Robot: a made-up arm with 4 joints.
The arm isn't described. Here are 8 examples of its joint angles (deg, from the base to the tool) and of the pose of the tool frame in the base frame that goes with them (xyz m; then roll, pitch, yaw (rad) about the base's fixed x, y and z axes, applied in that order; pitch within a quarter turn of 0, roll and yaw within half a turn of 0).
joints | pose
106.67 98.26 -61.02 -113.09 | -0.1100 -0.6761 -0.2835 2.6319 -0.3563 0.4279
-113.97 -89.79 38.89 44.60 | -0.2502 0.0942 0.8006 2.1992 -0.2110 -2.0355
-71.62 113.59 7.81 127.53 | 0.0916 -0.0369 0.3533 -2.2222 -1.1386 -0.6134
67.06 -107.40 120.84 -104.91 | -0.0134 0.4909 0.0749 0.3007 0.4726 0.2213
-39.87 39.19 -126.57 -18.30 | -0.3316 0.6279 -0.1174 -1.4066 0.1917 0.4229
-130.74 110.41 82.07 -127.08 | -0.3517 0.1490 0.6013 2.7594 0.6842 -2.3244
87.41 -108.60 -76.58 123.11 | -0.0930 -0.3060 -0.4443 3.0566 0.2073 -0.2571
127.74 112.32 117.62 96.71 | -0.1371 0.0700 -0.2955 -0.8151 -0.5265 0.1194
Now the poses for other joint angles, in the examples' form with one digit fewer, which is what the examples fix.
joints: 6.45 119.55 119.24 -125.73
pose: -0.488 0.290 -0.196 -0.962 -0.940 2.161
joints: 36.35 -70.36 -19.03 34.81
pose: -0.064 0.491 -0.600 -1.506 -0.255 1.086
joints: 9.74 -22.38 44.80 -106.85
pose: 0.384 0.362 0.240 0.265 0.654 -1.585
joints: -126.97 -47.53 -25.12 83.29
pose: -0.296 -0.097 0.770 1.623 -0.993 -0.775
